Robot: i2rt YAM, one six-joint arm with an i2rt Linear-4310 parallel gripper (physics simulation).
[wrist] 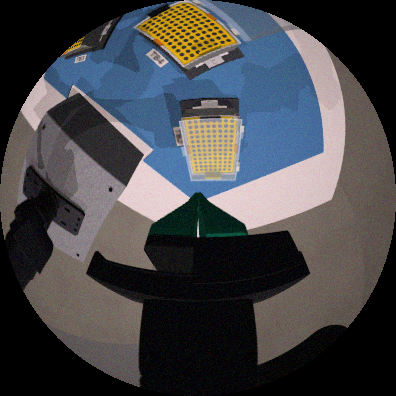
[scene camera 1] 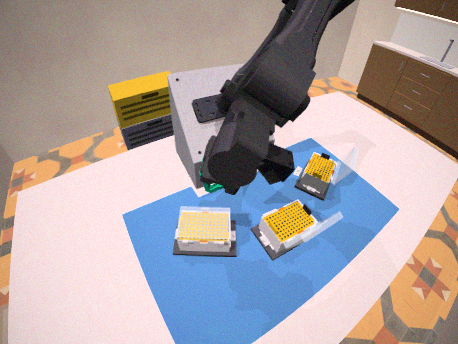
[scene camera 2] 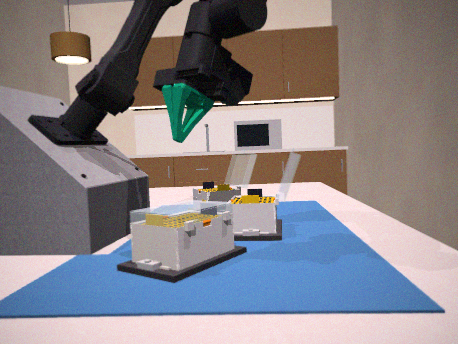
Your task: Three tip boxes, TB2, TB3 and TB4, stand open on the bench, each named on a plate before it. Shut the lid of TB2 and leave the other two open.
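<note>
My gripper: visible, in the wrist view too. Tip box: visible.
</note>
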